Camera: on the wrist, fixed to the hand. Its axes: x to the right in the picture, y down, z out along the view.
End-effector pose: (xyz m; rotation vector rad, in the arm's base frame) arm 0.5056 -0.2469 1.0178 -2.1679 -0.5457 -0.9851
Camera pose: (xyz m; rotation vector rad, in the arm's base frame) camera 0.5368 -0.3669 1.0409 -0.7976 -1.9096 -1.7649
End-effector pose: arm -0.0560 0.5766 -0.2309 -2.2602 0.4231 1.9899
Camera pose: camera 0.0019 0.4647 -0.2355 -1.7448 -0.5650 0.5218
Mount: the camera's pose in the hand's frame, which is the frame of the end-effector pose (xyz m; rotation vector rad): 0.0265 0.0908 -0.0834 0.4537 0.5119 -1.4509
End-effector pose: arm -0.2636 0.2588 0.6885 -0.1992 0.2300 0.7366
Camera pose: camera -0.3180 0.3199 0.5925 -0.0735 0.6260 -0.8265
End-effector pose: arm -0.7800 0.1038 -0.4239 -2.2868 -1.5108 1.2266
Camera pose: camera -0.6541 0.1067 -0.4303 -0.6567 -1.7374 0.3876
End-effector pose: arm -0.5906 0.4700 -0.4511 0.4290 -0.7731 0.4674
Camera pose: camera -0.5770 0.5943 -0.4672 1.0964 0.2637 -0.6270
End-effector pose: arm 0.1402 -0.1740 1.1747 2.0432 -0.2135 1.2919
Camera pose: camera 0.0489 -0.1827 1.2612 1.3965 1.5925 0.7923
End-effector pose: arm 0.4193 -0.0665 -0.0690 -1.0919 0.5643 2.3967
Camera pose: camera 0.4037 -0.1790 -0.1237 -1.2260 0.2454 0.7131
